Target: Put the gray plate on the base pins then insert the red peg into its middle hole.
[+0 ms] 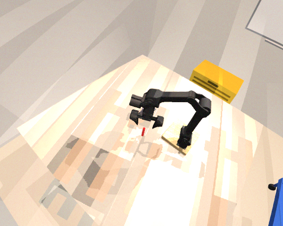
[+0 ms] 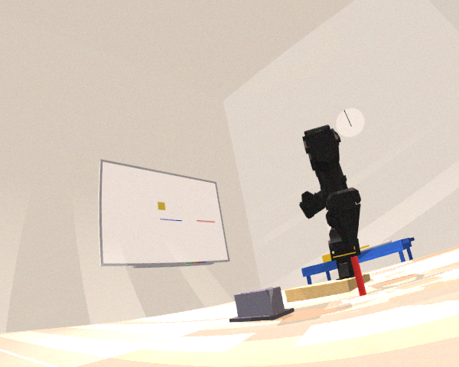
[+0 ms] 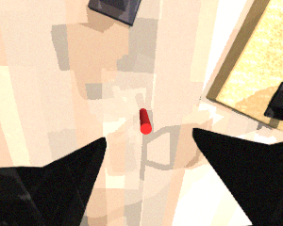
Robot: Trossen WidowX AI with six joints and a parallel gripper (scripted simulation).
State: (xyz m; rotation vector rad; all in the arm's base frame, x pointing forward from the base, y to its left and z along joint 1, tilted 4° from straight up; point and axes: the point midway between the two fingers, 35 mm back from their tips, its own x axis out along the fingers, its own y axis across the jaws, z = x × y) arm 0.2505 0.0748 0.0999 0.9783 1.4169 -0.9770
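My gripper tip is now 60 mm above the red peg. From my gripper tip the other things lie so: gray plate (80 mm ahead, 200 mm to the right, 50 mm below); dark base (80 mm ahead, 200 mm to the right, 90 mm below).
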